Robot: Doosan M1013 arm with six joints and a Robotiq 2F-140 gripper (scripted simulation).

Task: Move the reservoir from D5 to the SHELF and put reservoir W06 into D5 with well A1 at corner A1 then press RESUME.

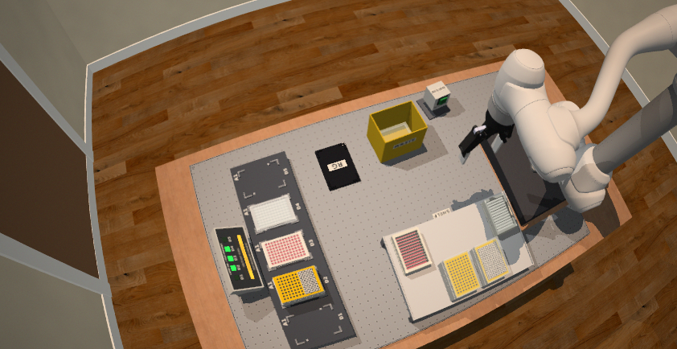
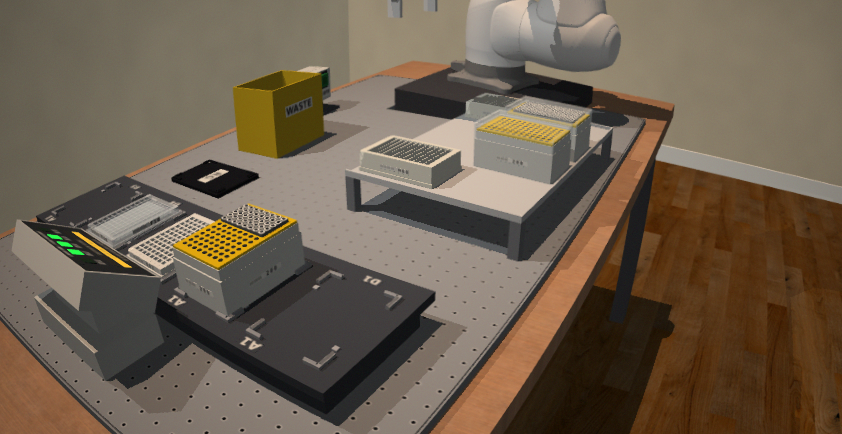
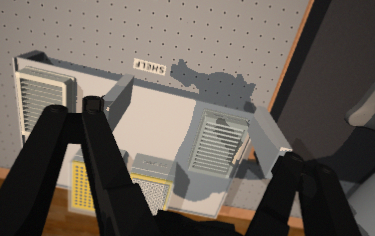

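Now: hand 100 mm past the pale 12-trough reservoir, 150 mm to the right of it and 210 mm above it. From my hand the other things lie so: waste bin (160 mm ahead, 230 mm to the right, 240 mm below); then white shelf (60 mm ahead, 230 mm to the left, 220 mm below); then shelf label (70 mm ahead, 60 mm to the left, 280 mm below).
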